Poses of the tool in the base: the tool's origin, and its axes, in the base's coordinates. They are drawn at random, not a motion.
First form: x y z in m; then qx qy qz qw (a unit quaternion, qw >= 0).
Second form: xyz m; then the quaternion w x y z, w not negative. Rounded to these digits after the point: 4 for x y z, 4 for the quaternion.
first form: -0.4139, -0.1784, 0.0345, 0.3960, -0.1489, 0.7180, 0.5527
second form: -0.4139, -0.1784, 0.0345, 0.5527, 0.3960, -0.1489, 0.7180
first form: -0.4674, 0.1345, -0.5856, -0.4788, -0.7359, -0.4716, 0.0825
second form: -0.4674, 0.1345, -0.5856, 0.0825, -0.4788, -0.7359, -0.4716
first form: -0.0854, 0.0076, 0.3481, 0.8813, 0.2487, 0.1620, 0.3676
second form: -0.0854, 0.0076, 0.3481, 0.3676, 0.8813, 0.2487, 0.1620
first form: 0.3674, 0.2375, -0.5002, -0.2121, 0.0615, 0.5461, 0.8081
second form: 0.3674, 0.2375, -0.5002, 0.8081, -0.2121, 0.0615, 0.5461
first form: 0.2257, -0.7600, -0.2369, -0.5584, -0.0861, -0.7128, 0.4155
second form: 0.2257, -0.7600, -0.2369, 0.4155, -0.5584, -0.0861, -0.7128
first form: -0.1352, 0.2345, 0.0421, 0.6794, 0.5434, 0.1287, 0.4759
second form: -0.1352, 0.2345, 0.0421, 0.4759, 0.6794, 0.5434, 0.1287
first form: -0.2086, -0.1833, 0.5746, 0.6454, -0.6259, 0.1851, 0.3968
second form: -0.2086, -0.1833, 0.5746, 0.3968, 0.6454, -0.6259, 0.1851
